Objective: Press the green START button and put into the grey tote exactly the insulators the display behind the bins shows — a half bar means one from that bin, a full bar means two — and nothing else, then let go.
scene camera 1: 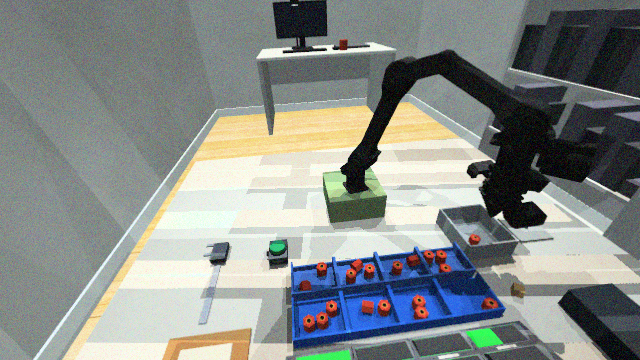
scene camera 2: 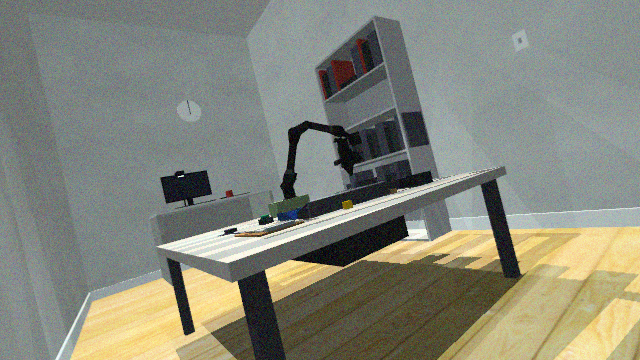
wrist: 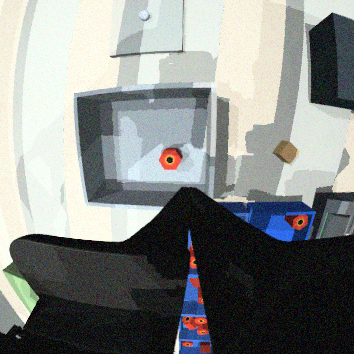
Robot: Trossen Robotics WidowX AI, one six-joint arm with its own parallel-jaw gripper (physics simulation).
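Places are measured from the arm's base along level axes (x ahead, y left, z up), in centimetres.
Pixels of known places: gripper, fingertip midpoint: (scene camera 1: 491, 216) (scene camera 2: 351, 175) (wrist: 187, 194); arm's base, link origin: (scene camera 1: 355, 186) (scene camera 2: 290, 198).
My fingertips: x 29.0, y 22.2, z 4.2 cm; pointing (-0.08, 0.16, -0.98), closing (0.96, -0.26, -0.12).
Note:
For each thing: its top centre in the pictures, then the offset to it from my fingertips. "spot": a spot on its surface instead.
- grey tote, top centre: (wrist: 139, 150) (scene camera 1: 476, 223) dy +2.7, dx -4.6, dz -7.2 cm
- red insulator, top centre: (wrist: 169, 159) (scene camera 1: 475, 237) dy +0.8, dx -2.2, dz -9.6 cm
- upright, top centre: (scene camera 1: 397, 264) dy -23.3, dx -1.6, dz -9.6 cm
- tipped, top centre: (scene camera 1: 413, 257) dy -18.5, dx -2.2, dz -9.7 cm
- green START button, top centre: (scene camera 1: 277, 244) (scene camera 2: 264, 214) dy -50.1, dx -17.4, dz -8.5 cm
- display, surface spot: (scene camera 1: 415, 348) spot: dy -30.9, dx +15.8, dz -8.7 cm
- brown block, top centre: (wrist: 289, 152) (scene camera 1: 519, 287) dy -1.1, dx +12.4, dz -10.6 cm
- dark box, surface spot: (wrist: 330, 60) spot: dy +9.0, dx +18.1, dz -8.4 cm
- thin plate, top centre: (wrist: 144, 17) (scene camera 1: 524, 227) dy +19.3, dx -1.8, dz -11.9 cm
- caliper, top centre: (scene camera 1: 207, 273) (scene camera 2: 232, 229) dy -68.3, dx -16.2, dz -10.7 cm
- wooden frame, surface spot: (scene camera 1: 210, 337) spot: dy -67.3, dx -0.6, dz -12.0 cm
The black gripper (scene camera 1: 524, 218) (scene camera 2: 350, 171) (wrist: 189, 191) is shut and empty, raised above the tote area; in the wrist view its tips overlap the tote's near wall. The grey tote (scene camera 1: 502, 248) (wrist: 212, 145) holds one red insulator (scene camera 1: 474, 239) (wrist: 170, 159). The blue bins (scene camera 1: 395, 330) (wrist: 256, 206) stand in two rows of four. Insulators lie in all of them, including one upright (scene camera 1: 397, 267) and one tipped (scene camera 1: 412, 260) in the third back bin. The green START button (scene camera 1: 277, 247) is left of the bins. The display (scene camera 1: 415, 348) is cut off; two green patches show.
A brown block (scene camera 1: 518, 290) (wrist: 286, 152) lies right of the bins, near a dark box (scene camera 1: 600, 315) (wrist: 330, 60). A thin plate (wrist: 150, 37) lies beyond the tote. The green arm base (scene camera 1: 356, 207), a caliper (scene camera 1: 219, 252) and a wooden frame (scene camera 1: 210, 337) are also there.

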